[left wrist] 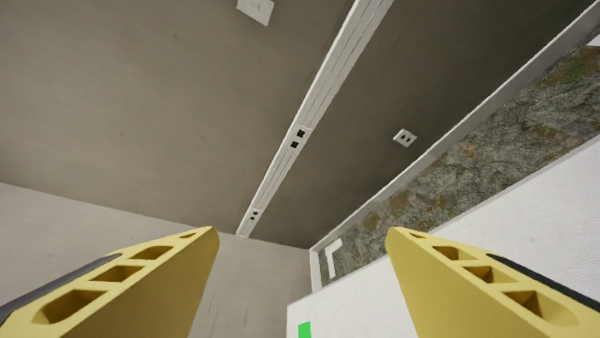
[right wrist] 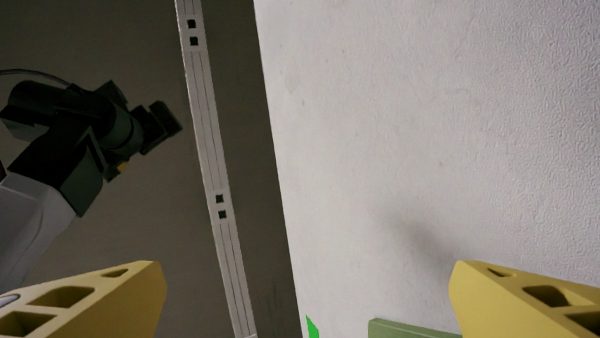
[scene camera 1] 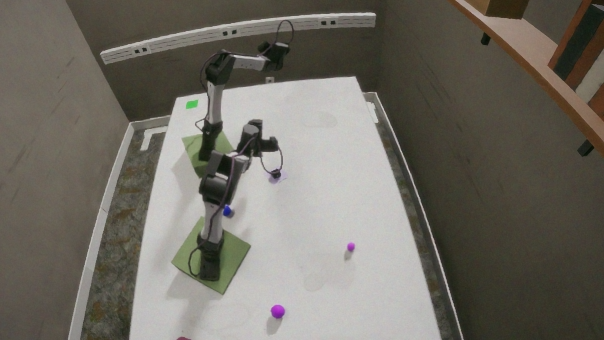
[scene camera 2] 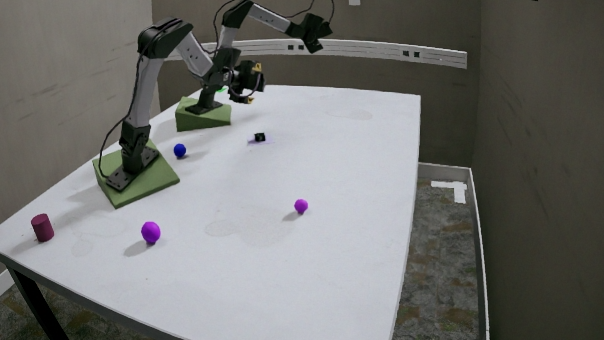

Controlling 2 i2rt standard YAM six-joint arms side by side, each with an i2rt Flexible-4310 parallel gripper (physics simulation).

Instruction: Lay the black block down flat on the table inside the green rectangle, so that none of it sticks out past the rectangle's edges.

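Frame: origin at the left arm's base, x back, y left, z down, level; metres.
Seen in the pictures: left gripper, fingertip midpoint: (left wrist: 302, 235) (right wrist: 146, 147) (scene camera 1: 267, 52); right gripper, fingertip midpoint: (right wrist: 307, 277) (scene camera 1: 260, 133); left arm's base, origin of the base link: (scene camera 1: 208, 147) (scene camera 2: 204, 107); right arm's base, origin of the base link: (scene camera 1: 210, 253) (scene camera 2: 132, 168).
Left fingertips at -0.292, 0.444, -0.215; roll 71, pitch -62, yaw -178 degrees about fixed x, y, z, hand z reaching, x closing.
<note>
Offsets run from my left fingertips to a thing's middle, as dx, dy, dz. "spot": to the spot under its first point.
The black block @[-0.023, -0.598, +0.253] (scene camera 1: 275, 174) (scene camera 2: 259, 136) is small and sits on a pale lavender patch @[spot: -0.055, -0.614, +0.261] (scene camera 1: 283, 177) (scene camera 2: 251, 142) on the table; its pose is too small to tell. The green rectangle @[spot: +0.476, -0.043, +0.261] (scene camera 1: 192, 104) (scene camera 2: 221, 90) (left wrist: 304, 330) (right wrist: 312, 328) lies near the table's far left corner in scene camera 1 and is partly hidden in scene camera 2. My left gripper (left wrist: 302, 235) is open and empty, raised high near the back wall, away from the block. My right gripper (right wrist: 307, 277) (scene camera 2: 254, 84) is open and empty, above the table and beyond the block in scene camera 2.
Green bases (scene camera 1: 235, 255) (scene camera 2: 202, 121) carry the arms. A blue ball @[+0.178, -0.777, +0.240] (scene camera 1: 227, 210) (scene camera 2: 180, 150) lies between them. Two purple balls, one smaller @[-0.294, -0.960, +0.247] (scene camera 1: 351, 247) (scene camera 2: 301, 205) and one larger @[-0.024, -1.187, +0.238] (scene camera 1: 277, 311) (scene camera 2: 150, 232), and a maroon cylinder @[+0.294, -1.315, +0.235] (scene camera 2: 42, 227) are nearer the cameras.
</note>
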